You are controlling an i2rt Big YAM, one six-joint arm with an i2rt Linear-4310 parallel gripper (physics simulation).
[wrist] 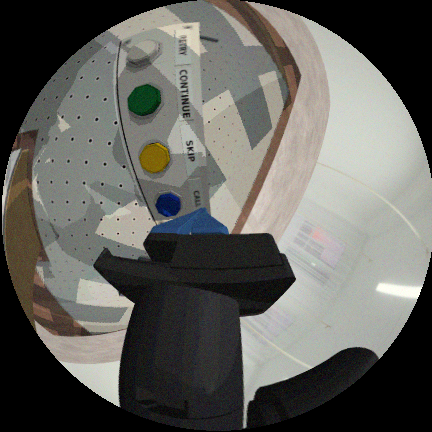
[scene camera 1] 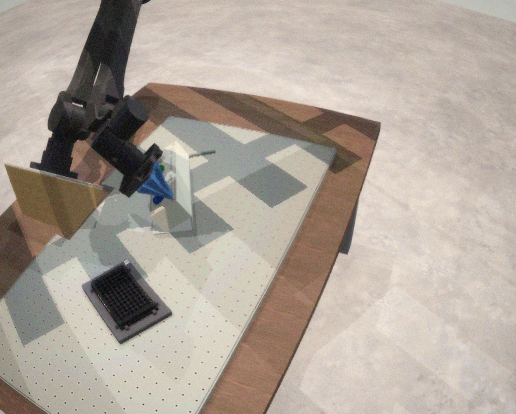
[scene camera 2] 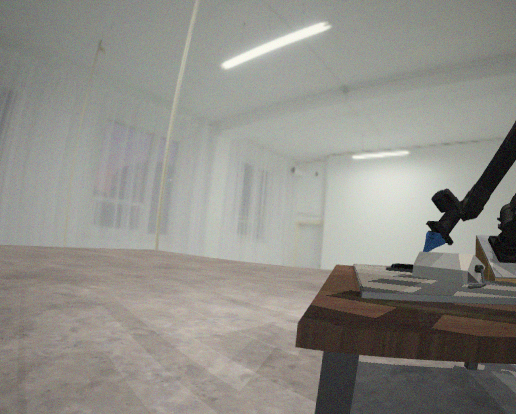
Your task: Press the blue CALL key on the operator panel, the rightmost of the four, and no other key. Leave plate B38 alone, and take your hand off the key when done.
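Frame: origin at the arm's base, x ahead, y left, z up, level; metres.
Seen in the pictures: gripper, between the fingertips: (wrist: 202, 212) (scene camera 1: 172, 196) (scene camera 2: 424, 252); arm's base, origin of its link: (scene camera 1: 53, 173) (scene camera 2: 503, 250).
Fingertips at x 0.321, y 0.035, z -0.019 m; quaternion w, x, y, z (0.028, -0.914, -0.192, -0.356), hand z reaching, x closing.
Offsets run from my fingertips to a thing's top centre. "spot": to the spot under its first point. Level surfaces: height alone.
The operator panel @(0.051 m back, 0.079 m left, 0.003 m up) (scene camera 1: 185, 172) (scene camera 2: 442, 265) (wrist: 165, 122) is a pale sloped box on the perforated board. In the wrist view its keys run white @(spot: 0.104 m back, 0.131 m left, 0.010 m down) (wrist: 143, 51), green @(0.082 m back, 0.091 m left, 0.006 m down) (wrist: 144, 100), yellow @(0.059 m back, 0.047 m left, 0.006 m down) (wrist: 154, 158) and blue CALL @(0.039 m back, 0.001 m left, 0.006 m down) (wrist: 168, 204). The blue key also shows in scene camera 1 (scene camera 1: 158, 199), beside the fingers. My gripper (scene camera 1: 171, 196) (scene camera 2: 426, 249) (wrist: 202, 212) is shut and empty, its blue fingertips low over the CALL end of the panel. Whether the tips touch the panel or key cannot be told. Plate B38, seemingly the black gridded plate @(0.012 m back, 0.223 m right, 0.055 m down) (scene camera 1: 125, 295) (scene camera 2: 400, 267), lies apart from the gripper.
An upright tan board (scene camera 1: 55, 200) (scene camera 2: 481, 255) (wrist: 20, 240) stands near the arm's base. A thin dark rod @(spot: 0.056 m back, 0.257 m left, 0.075 m down) (scene camera 1: 202, 153) (wrist: 209, 38) sticks out beside the panel's far end. The wooden table edge (scene camera 1: 300, 300) (scene camera 2: 400, 345) runs around the perforated board @(0.081 m down) (scene camera 1: 220, 300).
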